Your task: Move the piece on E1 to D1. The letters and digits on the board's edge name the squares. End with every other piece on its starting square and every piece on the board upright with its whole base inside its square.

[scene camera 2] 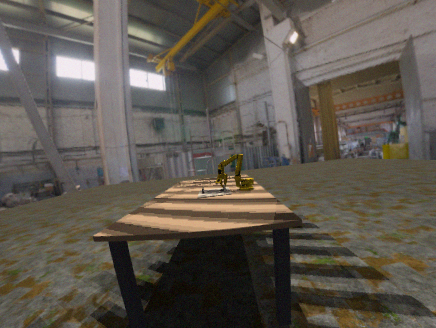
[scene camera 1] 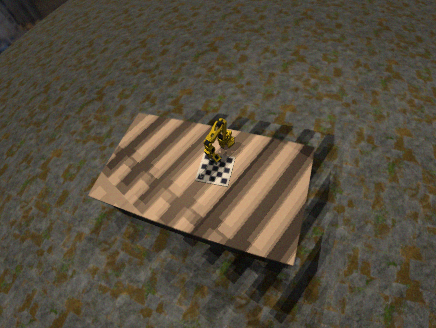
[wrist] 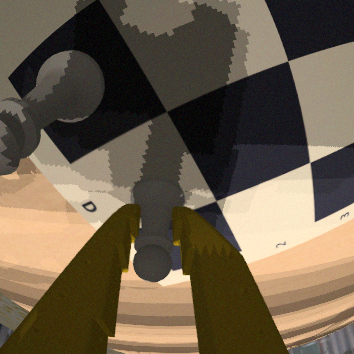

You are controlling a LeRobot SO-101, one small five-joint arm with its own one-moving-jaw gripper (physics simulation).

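Pixels of known places: hand, tool point: [scene camera 2: 224, 187] [scene camera 1: 212, 156] [wrist: 138, 218]; arm's base, link origin: [scene camera 2: 243, 189] [scene camera 1: 225, 144].
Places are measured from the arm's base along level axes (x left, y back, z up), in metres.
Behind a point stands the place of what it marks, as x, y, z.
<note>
A grey round-headed piece [wrist: 152, 262] @(-0.050, -0.138, 0.037) is between the jaws of my gripper [wrist: 156, 215] @(-0.050, -0.132, 0.020) [scene camera 1: 216, 158] @(-0.050, -0.132, 0.020) [scene camera 2: 223, 187] @(-0.050, -0.132, 0.020), which is shut on its neck. In the wrist view its base is drawn over the light D1 square [wrist: 122, 165] @(-0.039, -0.130, 0.006), towards the dark E1 square [wrist: 227, 225] @(-0.082, -0.154, 0.006). The bottom of the base is partly hidden, and I cannot tell whether it touches the board [wrist: 262, 251] @(-0.110, -0.166, 0.006) [scene camera 1: 213, 183] @(0.019, -0.310, 0.004). Another grey piece [wrist: 70, 92] @(-0.010, -0.134, 0.017) stands on the dark C1 square [wrist: 127, 95] @(-0.019, -0.142, 0.006), to the left of the jaws.
A small dark piece [scene camera 1: 201, 176] [scene camera 2: 203, 191] stands near the board corner far from the arm. The board lies on the striped wooden table [scene camera 1: 165, 200] @(-0.237, -0.506, 0.000) [scene camera 2: 210, 220] @(0.501, -0.195, 0.000). The yellow arm [scene camera 1: 216, 131] @(-0.014, -0.073, 0.226) [scene camera 2: 240, 170] @(-0.023, -0.006, 0.132) stands beside the board.
</note>
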